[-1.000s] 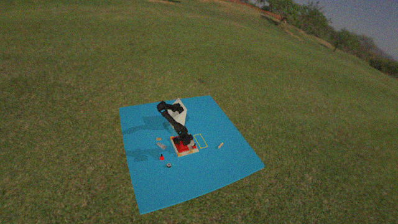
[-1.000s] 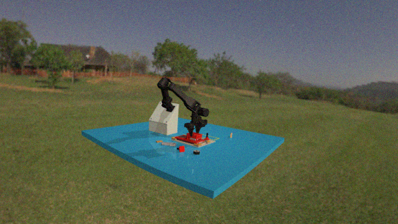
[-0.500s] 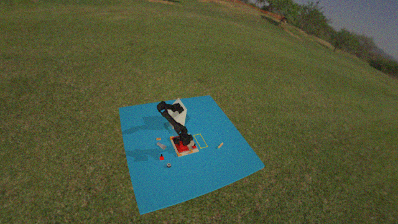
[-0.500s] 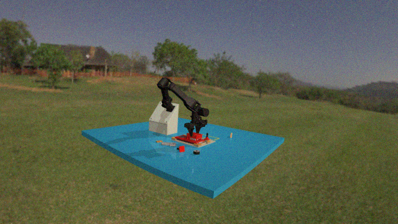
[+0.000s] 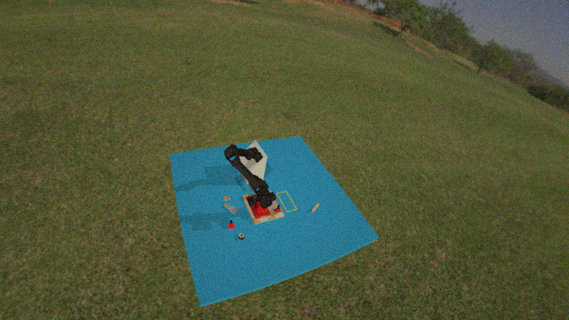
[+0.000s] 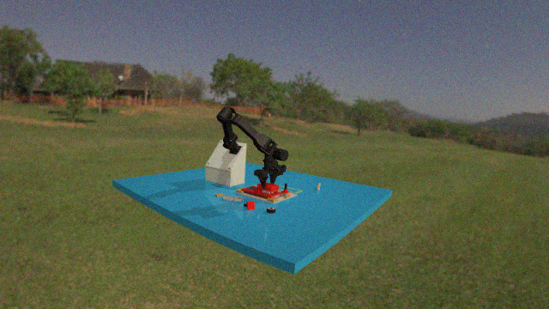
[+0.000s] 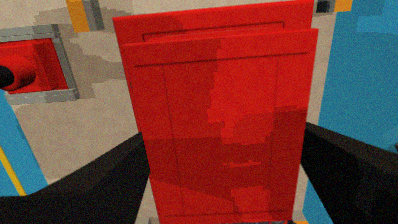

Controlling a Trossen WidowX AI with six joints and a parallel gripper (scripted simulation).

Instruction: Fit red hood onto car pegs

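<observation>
My gripper tip is 10 mm below the red hood. Round my gripper tip: grey piece 180 mm to the right, 80 mm behind, 50 mm below; beige jig 40 mm below, 30 mm to the left, 20 mm behind; dark wheel 200 mm to the right, 150 mm ahead, 40 mm below.
</observation>
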